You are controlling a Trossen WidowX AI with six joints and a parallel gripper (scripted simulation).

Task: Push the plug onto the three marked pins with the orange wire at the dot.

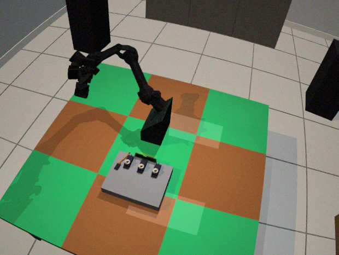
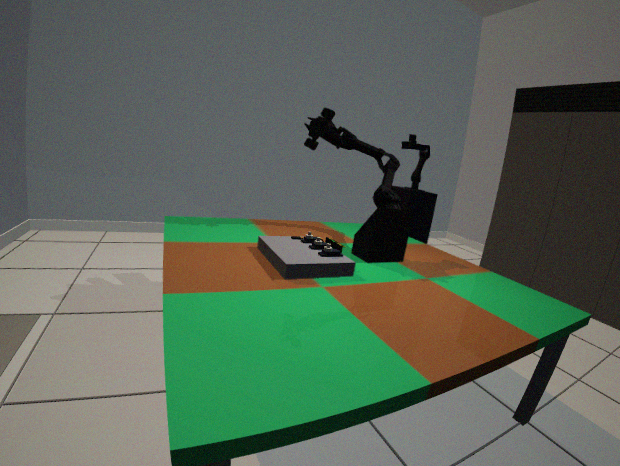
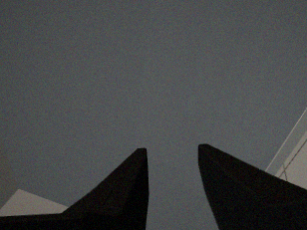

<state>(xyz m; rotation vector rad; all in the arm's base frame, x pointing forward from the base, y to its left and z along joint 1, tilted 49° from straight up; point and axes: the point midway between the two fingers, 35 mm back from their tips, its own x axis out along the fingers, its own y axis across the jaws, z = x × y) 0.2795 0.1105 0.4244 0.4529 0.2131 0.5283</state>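
Right now my gripper tip is 80 mm past the coloured band, 260 mm to the right of it and 430 mm above it. The rest, counted from my gripper tip: dark dot 80 mm behind, 250 mm to the left, 430 mm below; then grey holder 80 mm ahead, 280 mm to the left, 480 mm below.
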